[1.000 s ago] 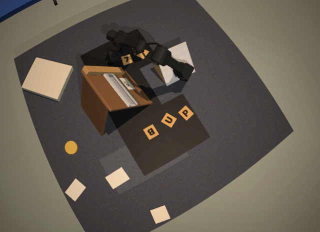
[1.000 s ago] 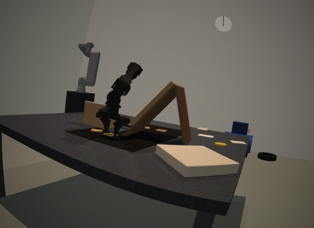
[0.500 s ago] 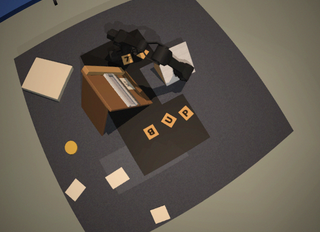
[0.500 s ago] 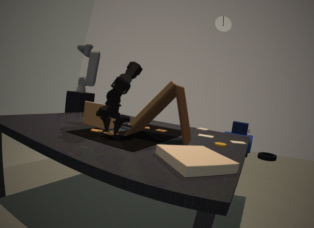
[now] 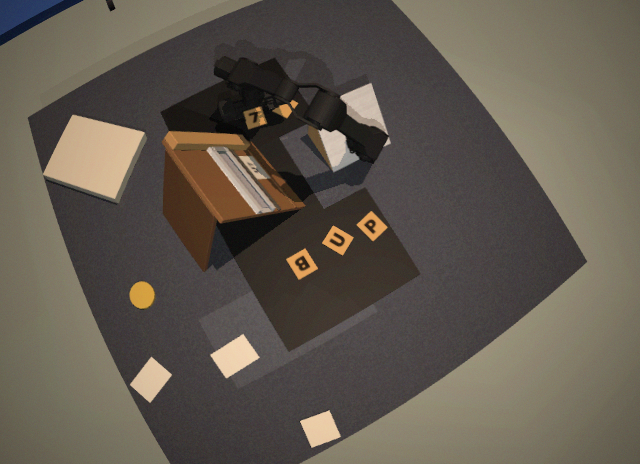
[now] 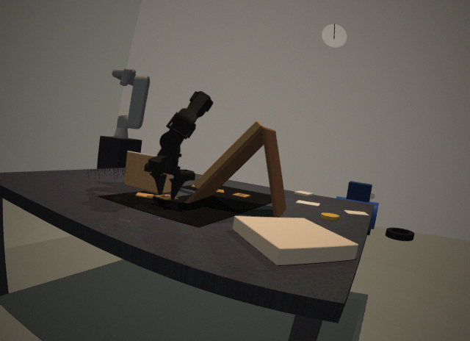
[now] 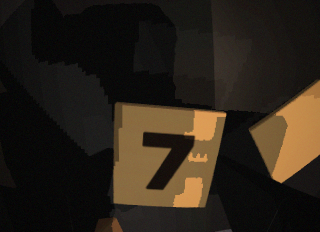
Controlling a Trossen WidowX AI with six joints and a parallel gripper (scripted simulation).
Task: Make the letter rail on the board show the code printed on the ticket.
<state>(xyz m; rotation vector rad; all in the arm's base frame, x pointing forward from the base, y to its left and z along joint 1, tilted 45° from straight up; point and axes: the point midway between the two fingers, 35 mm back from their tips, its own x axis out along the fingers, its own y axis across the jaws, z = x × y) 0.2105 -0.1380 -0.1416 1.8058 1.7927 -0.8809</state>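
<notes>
Right now my gripper tip is 80 mm short of the white ticket, 170 mm to the right of it and 60 mm below it. Round my gripper tip: dark mat 10 mm behind, 200 mm to the left, 20 mm below; then cream slab 470 mm ahead, 120 mm to the right; then letter tile right at my gripper tip.
</notes>
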